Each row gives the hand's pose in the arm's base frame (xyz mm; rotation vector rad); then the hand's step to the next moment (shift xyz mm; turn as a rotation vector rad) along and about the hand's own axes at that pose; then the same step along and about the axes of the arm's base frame.
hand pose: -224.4 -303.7 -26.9 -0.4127 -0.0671 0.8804
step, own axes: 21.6 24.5 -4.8 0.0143 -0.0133 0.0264
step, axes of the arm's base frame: -3.1 28.7 -16.1 0.0130 0.0119 0.0277
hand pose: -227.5 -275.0 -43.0 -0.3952 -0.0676 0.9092
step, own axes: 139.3 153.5 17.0 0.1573 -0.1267 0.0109
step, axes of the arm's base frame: -33.6 197.8 -54.9 0.1903 0.0565 0.0389
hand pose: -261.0 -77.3 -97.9 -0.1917 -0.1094 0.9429
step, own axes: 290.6 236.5 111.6 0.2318 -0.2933 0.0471
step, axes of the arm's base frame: -37.6 384.2 62.0 0.3594 0.0258 0.1101
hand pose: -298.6 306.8 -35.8 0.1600 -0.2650 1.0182
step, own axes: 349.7 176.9 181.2 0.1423 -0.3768 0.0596
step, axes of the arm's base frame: -3.7 331.3 276.9 0.3846 -0.0937 0.0952
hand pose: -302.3 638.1 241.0 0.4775 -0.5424 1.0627
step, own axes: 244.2 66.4 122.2 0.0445 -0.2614 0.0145
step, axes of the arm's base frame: 10.3 119.3 254.3 0.2511 -0.0856 0.0114
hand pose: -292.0 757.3 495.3 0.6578 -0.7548 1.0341
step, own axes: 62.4 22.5 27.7 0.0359 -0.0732 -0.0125
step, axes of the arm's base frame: -7.7 18.2 69.1 0.0815 0.0008 0.0125
